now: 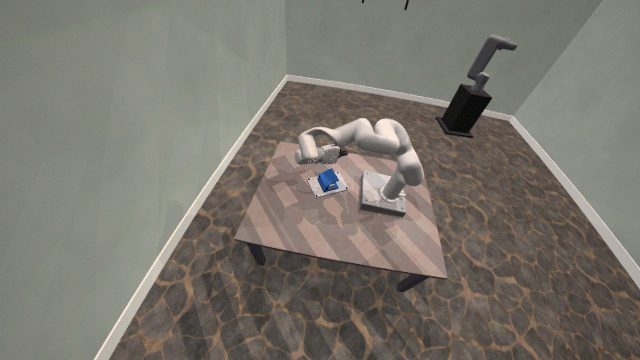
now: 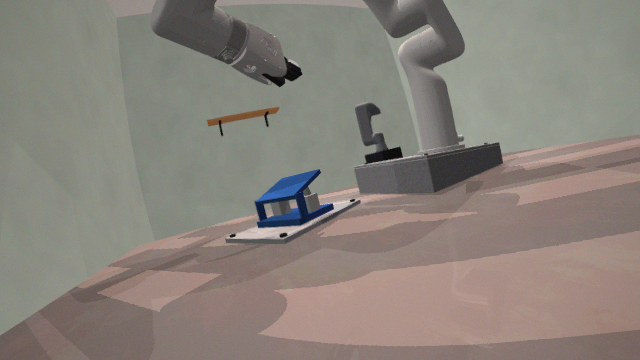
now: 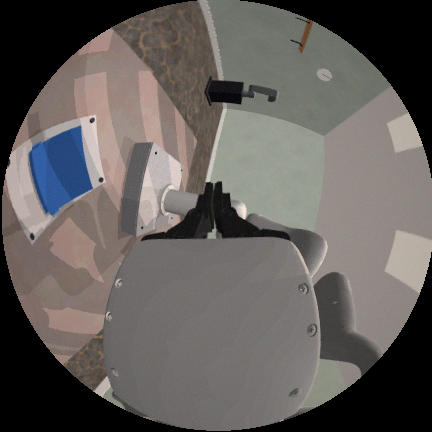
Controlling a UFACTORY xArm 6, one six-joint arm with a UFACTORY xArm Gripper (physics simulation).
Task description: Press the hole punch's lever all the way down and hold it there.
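Places are measured from the arm's base along level axes (x ahead, y left, z up), in millimetres.
Pixels of known places: gripper, fingertip midpoint: [image 1: 346,152] [image 2: 296,75] [image 3: 214,193]; arm's base, origin of the base link: [image 1: 389,194] [image 2: 441,151] [image 3: 166,199].
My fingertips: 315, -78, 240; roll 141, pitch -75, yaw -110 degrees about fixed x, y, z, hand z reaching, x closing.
Observation:
Ahead of a thing's pixels: the offset from my fingertips to its top centre, as dx, dy, dz. "*": to the spot under its first point. Level surfaces: height alone.
The blue hole punch {* +77, +17, -230} [image 1: 328,180] [image 2: 295,216] [image 3: 62,170] stands on a white plate [image 1: 316,193] [image 2: 250,235] [image 3: 91,137] with dark dots at its corners. Its flat blue lever {+75, -10, -210} [image 2: 289,185] is raised and slopes up towards the robot's base, with a gap under it. My gripper [image 1: 344,153] [image 2: 295,72] [image 3: 214,193] is shut, with its black fingertips together and nothing between them. It is tilted well over towards the robot's base side, high above the hole punch and apart from it.
The arm's grey base block [image 1: 382,207] [image 2: 395,179] [image 3: 132,195] stands on the table {dz -303} [image 1: 320,235] [image 2: 400,295] [image 3: 75,245] beside the plate. A second, small arm on a black pedestal [image 1: 466,110] [image 3: 226,92] stands far off on the floor. An orange shelf [image 2: 243,116] [image 3: 305,37] is on the wall.

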